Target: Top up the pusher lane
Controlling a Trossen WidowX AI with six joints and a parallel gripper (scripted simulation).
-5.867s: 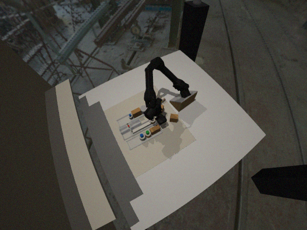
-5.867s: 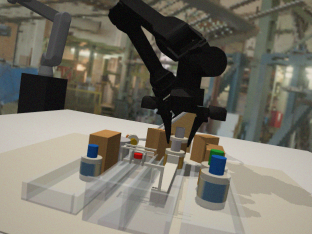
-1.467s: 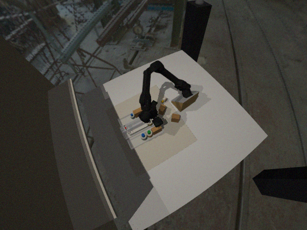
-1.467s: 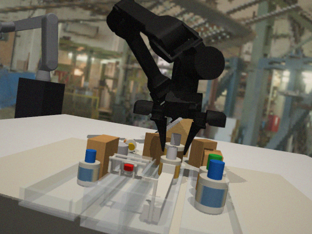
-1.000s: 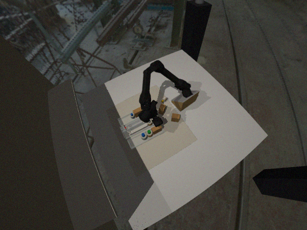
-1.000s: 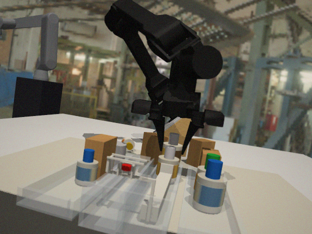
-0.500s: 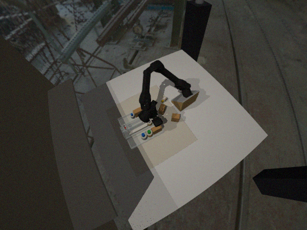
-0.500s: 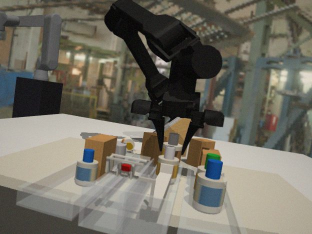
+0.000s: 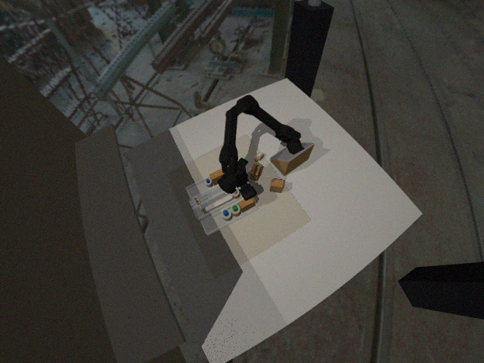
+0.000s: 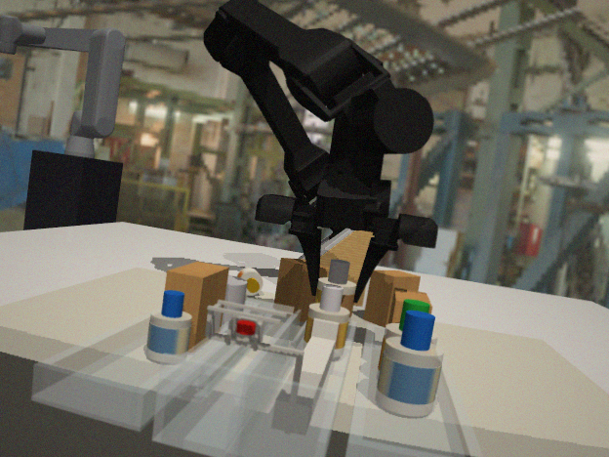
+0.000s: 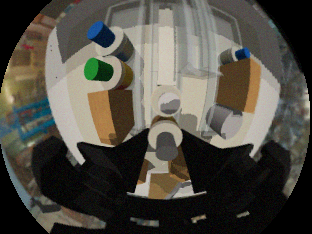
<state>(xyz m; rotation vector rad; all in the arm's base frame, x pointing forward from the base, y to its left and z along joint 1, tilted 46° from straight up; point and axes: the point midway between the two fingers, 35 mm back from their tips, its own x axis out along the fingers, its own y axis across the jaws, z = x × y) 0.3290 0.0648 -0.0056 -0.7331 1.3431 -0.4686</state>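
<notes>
The clear sprung lane lies 150 mm ahead of my gripper tip, 10 mm to the right of it and 30 mm below it. Also, from my gripper tip: red-capped piece 230 mm ahead, 20 mm to the right, 20 mm above.
</notes>
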